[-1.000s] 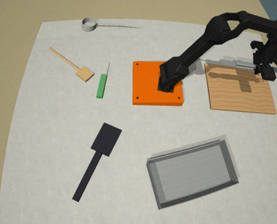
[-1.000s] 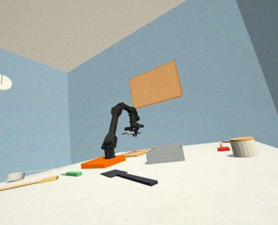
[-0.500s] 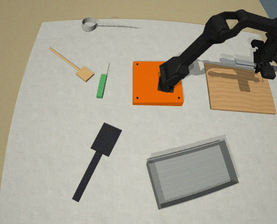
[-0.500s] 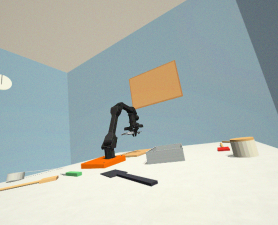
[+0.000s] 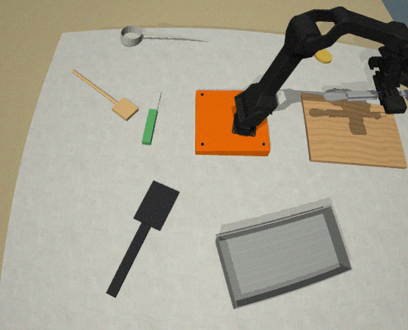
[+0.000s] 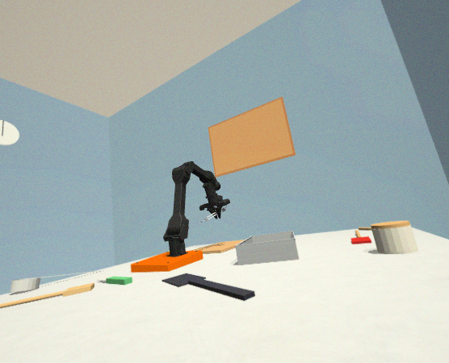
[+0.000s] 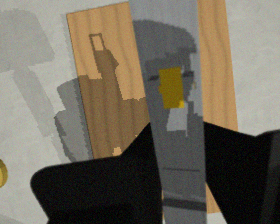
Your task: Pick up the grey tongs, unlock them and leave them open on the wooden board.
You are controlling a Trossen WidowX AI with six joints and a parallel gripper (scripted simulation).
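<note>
The yellow lock piece is 20 mm to the left of my gripper tip and 50 mm above it. The rest, counted from my gripper tip: roasting tin: 440 mm ahead, 240 mm to the right, 130 mm below; yellow disc: 310 mm behind, 110 mm to the right, 150 mm below; wooden board: 10 mm ahead, 20 mm to the right, 160 mm below.
</note>
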